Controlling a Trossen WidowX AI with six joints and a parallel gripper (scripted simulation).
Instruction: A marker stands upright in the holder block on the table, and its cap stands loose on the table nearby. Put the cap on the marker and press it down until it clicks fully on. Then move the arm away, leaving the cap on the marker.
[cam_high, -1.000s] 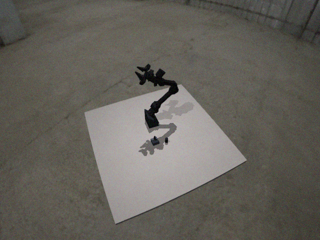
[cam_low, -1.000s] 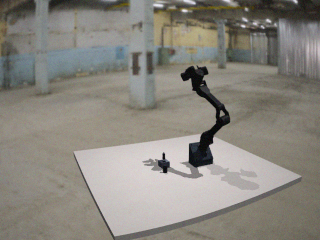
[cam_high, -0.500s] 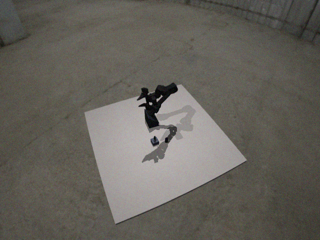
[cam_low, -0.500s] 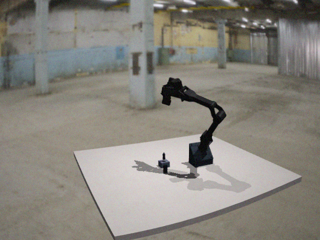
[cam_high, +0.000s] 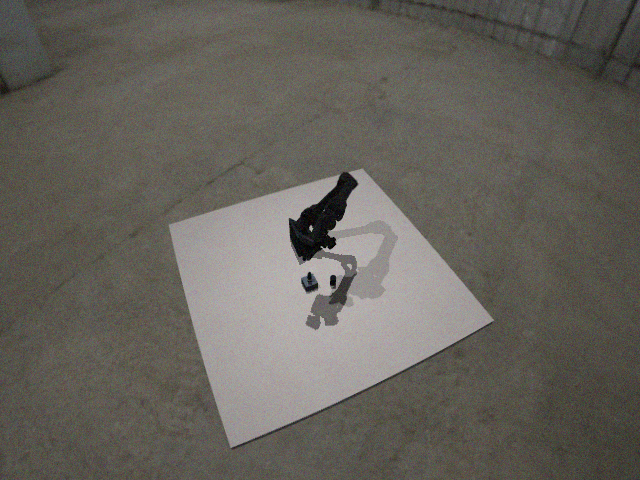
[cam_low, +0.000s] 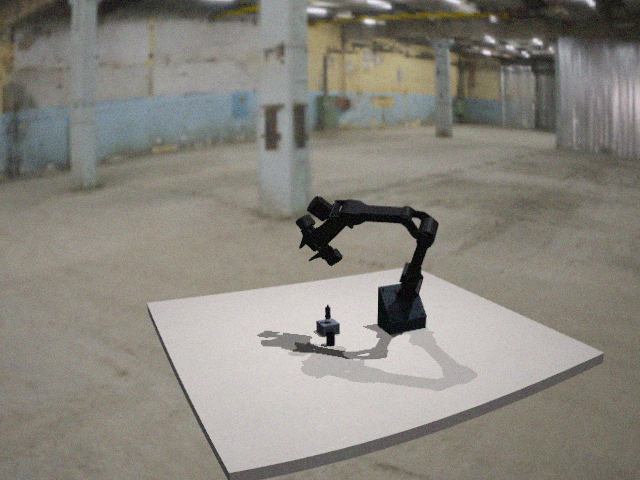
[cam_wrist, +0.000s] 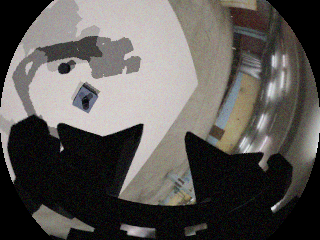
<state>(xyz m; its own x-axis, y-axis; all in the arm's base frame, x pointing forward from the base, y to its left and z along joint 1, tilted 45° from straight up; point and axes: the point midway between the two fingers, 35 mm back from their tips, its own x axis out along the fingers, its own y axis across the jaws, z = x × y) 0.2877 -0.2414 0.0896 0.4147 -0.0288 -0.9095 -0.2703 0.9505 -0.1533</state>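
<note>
My gripper tip is 1 cm past the dark marker cap, 15 cm to the right of it and 25 cm above it.
</note>
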